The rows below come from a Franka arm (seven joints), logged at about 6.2 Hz.
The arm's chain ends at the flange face. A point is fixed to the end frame.
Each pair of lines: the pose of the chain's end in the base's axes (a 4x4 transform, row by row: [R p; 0 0 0 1], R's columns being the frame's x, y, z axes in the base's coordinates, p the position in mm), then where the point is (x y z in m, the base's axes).
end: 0.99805 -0.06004 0.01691 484.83; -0.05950 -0.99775 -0.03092 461.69; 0.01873 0.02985 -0.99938 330.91; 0 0 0 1
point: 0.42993 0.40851 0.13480
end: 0.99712 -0.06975 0.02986 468.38; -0.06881 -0.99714 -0.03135 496.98; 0.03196 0.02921 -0.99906 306.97; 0 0 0 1
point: 0.41559 0.44426 0.11016
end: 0.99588 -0.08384 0.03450 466.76; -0.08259 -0.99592 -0.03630 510.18; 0.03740 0.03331 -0.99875 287.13; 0 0 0 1
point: 0.41424 0.45731 0.09029
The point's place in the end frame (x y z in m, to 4 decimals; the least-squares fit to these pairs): -0.0553 0.0505 0.1967
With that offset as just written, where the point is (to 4 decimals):
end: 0.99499 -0.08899 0.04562 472.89; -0.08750 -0.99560 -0.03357 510.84; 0.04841 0.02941 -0.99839 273.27; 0 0 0 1
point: 0.4223 0.4588 0.0757
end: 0.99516 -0.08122 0.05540 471.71; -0.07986 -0.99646 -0.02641 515.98; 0.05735 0.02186 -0.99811 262.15; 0 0 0 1
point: 0.4235 0.4649 0.0638
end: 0.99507 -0.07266 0.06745 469.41; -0.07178 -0.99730 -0.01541 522.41; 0.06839 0.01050 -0.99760 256.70; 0 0 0 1
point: 0.4240 0.4730 0.0572
